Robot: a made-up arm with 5 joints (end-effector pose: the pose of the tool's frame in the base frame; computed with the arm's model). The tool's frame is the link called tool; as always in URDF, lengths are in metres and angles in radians. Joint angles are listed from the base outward.
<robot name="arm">
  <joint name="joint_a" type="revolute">
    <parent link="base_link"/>
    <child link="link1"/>
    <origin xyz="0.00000 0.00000 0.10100" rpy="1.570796 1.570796 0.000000"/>
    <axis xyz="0 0 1"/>
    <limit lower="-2.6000" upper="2.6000" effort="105" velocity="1.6"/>
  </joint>
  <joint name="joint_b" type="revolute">
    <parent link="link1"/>
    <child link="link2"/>
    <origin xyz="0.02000 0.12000 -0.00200" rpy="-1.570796 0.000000 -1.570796"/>
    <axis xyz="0 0 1"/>
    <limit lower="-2.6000" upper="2.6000" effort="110" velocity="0.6"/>
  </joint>
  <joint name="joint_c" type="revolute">
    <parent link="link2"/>
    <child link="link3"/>
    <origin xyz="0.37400 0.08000 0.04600" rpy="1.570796 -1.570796 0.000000"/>
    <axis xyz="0 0 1"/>
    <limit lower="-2.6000" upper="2.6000" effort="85" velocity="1.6"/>
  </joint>
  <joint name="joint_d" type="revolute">
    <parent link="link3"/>
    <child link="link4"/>
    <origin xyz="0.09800 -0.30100 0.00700" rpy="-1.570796 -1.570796 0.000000"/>
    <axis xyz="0 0 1"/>
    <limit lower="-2.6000" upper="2.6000" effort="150" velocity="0.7"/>
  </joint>
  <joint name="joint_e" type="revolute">
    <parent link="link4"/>
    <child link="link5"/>
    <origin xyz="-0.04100 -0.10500 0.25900" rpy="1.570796 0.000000 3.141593"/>
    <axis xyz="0 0 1"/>
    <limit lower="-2.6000" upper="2.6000" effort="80" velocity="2.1"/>
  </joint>
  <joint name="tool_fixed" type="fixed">
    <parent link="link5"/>
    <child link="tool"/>
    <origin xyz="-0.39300 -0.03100 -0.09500" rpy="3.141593 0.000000 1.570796"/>
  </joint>
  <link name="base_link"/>
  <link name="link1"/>
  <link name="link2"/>
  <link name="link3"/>
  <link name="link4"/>
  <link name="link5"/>
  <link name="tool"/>
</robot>
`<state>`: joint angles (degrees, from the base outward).
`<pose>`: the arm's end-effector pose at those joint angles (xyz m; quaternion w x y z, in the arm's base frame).
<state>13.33 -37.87 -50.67 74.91 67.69</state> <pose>-0.4038 -0.5594 0.1893 0.6968 0.1122 0.5661 -0.4259</pose>
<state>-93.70 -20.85 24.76 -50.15 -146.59</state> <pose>-0.1915 0.3919 0.2402 0.0762 -0.3870 -0.3279 -0.8584</pose>
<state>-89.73 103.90 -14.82 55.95 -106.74</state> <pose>-0.0401 0.0193 0.0002 0.9593 -0.0366 0.2794 -0.0183</pose>
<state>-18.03 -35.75 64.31 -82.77 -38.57</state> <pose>-0.3342 -0.0910 0.4058 0.7703 -0.5461 -0.2680 0.1912</pose>
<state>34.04 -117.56 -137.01 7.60 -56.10</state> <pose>0.5816 -0.3864 0.1300 0.3154 -0.5395 0.7510 0.2131</pose>
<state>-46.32 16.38 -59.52 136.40 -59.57</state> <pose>-0.6273 0.2233 0.0395 0.5695 0.5666 -0.1378 -0.5794</pose>
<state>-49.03 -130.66 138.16 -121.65 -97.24</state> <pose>0.4428 -0.4901 0.1367 0.8320 0.0508 -0.1984 0.5155</pose>
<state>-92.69 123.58 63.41 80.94 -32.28</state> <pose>-0.1034 0.0804 0.1415 0.9319 -0.3525 0.0733 0.0444</pose>
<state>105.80 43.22 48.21 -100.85 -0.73</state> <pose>-0.0036 0.6413 0.0273 0.2757 -0.0502 -0.3281 -0.9021</pose>
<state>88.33 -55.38 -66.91 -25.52 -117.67</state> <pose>0.3527 -0.0129 -0.2081 0.3352 -0.4847 0.4488 0.6718</pose>
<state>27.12 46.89 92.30 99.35 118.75</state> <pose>-0.0929 0.2406 -0.4435 0.5688 0.7701 -0.2071 -0.2011</pose>
